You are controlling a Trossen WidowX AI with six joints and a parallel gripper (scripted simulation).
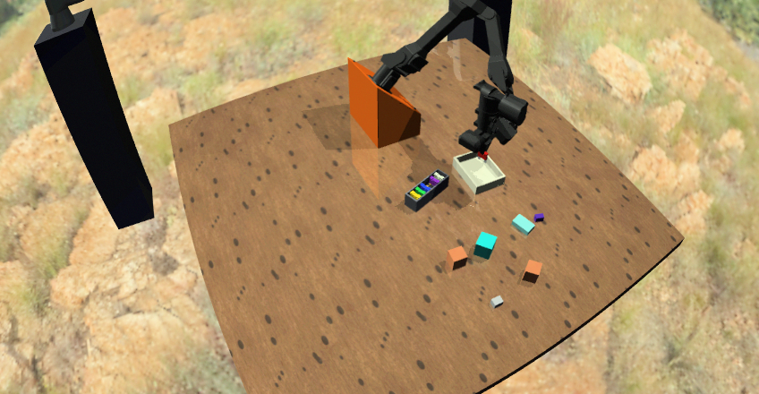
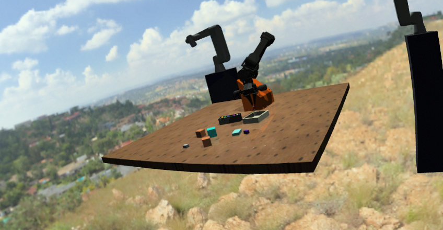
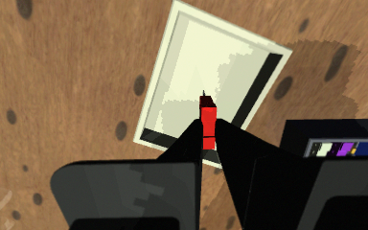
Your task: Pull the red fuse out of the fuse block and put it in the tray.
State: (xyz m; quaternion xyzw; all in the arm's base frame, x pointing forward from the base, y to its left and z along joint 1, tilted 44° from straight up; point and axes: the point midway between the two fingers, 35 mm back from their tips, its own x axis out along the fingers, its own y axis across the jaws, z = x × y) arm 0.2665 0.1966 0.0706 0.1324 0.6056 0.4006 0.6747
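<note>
Right now my gripper tip is 1 cm above the red fuse. Round my gripper tip: blue fuse: 1 cm ahead, 19 cm to the right, 6 cm below; purple fuse: 15 cm to the right, 6 cm below; cream tray: 8 cm below.
</note>
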